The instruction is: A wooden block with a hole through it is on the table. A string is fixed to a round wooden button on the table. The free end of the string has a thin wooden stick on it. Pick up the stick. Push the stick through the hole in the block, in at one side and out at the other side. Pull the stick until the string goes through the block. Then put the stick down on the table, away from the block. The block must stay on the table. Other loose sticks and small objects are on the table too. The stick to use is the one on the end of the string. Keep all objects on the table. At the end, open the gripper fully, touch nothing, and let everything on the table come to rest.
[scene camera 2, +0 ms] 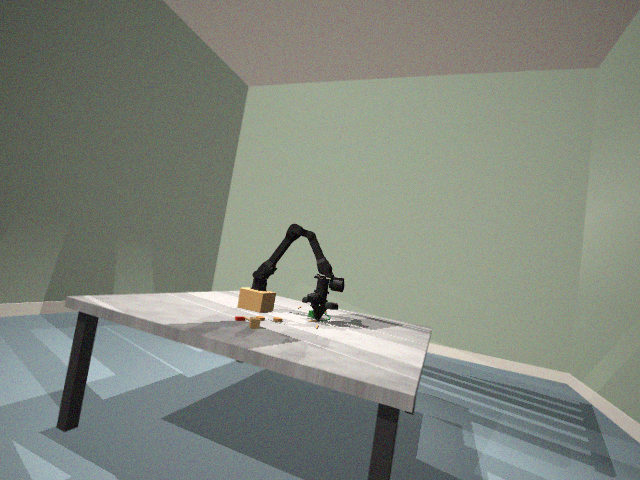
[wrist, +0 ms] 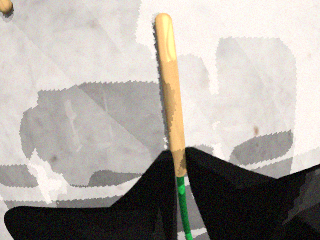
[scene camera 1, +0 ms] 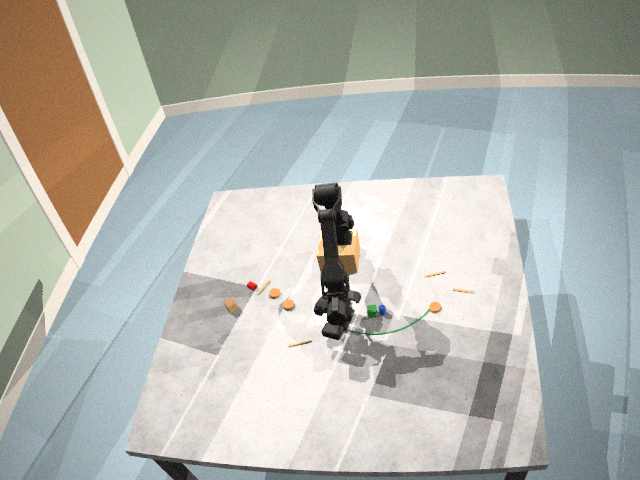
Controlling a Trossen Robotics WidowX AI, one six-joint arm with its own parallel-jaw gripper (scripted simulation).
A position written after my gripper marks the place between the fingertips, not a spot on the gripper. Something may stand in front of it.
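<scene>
My gripper (scene camera 1: 345,329), (wrist: 178,157). Thin wooden stick (wrist: 169,76).
</scene>
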